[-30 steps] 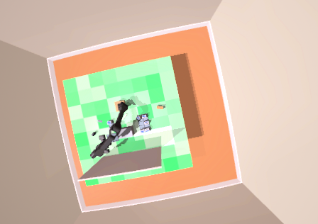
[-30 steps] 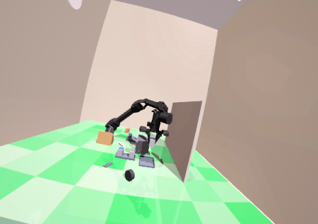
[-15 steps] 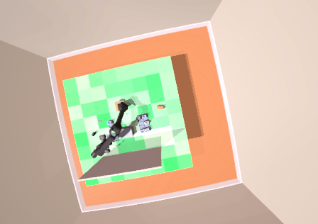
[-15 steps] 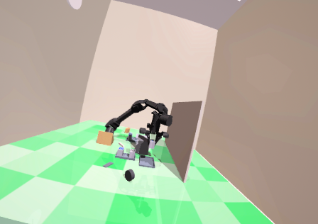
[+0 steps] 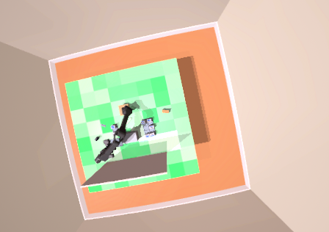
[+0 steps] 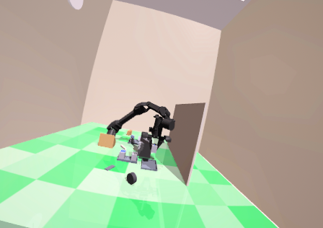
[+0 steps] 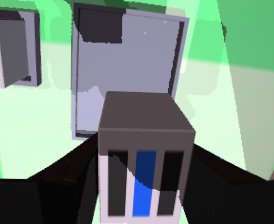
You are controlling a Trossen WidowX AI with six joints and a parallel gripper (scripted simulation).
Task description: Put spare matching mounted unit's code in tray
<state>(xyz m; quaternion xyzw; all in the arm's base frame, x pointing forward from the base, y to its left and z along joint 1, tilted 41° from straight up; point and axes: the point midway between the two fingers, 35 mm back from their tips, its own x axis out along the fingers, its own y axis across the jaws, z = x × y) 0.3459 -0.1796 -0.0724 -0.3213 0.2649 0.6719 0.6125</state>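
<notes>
Now: gripper tip 1 cm past the tray, 1 cm to the right of it and 10 cm above it. Also, from my gripper tip: grey mounted unit: 6 cm behind, 20 cm to the left, 5 cm below; then rack: 15 cm behind, 2 cm to the left, 10 cm below; then cube: 2 cm above.
</notes>
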